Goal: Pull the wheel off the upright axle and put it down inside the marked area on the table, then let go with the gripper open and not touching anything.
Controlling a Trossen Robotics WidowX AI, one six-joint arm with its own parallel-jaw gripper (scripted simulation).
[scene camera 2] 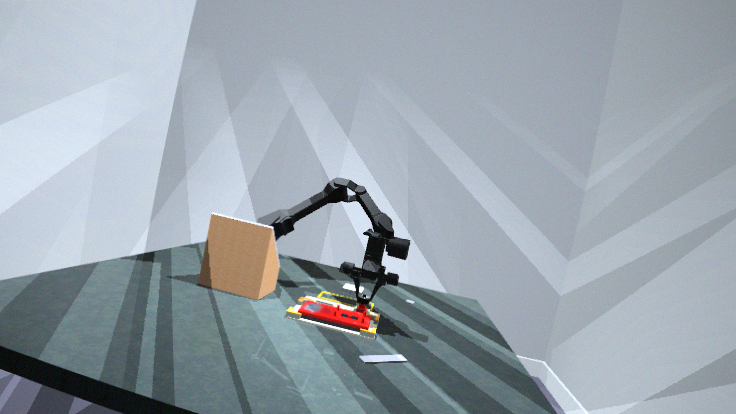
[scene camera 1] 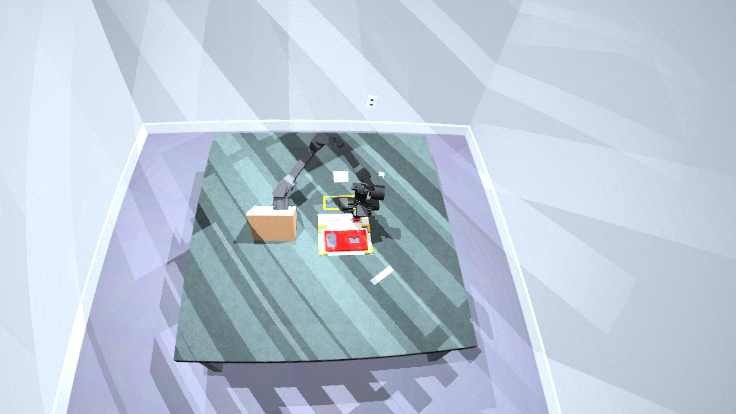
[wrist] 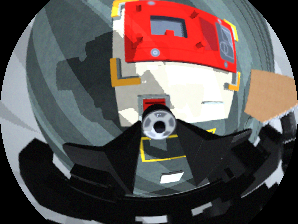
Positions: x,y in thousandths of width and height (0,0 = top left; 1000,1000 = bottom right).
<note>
I see my gripper (scene camera 2: 494,723) and a red plate (scene camera 2: 427,752).
The red plate is seen too in scene camera 1 (scene camera 1: 464,581). My gripper also shows in the wrist view (wrist: 532,551).
</note>
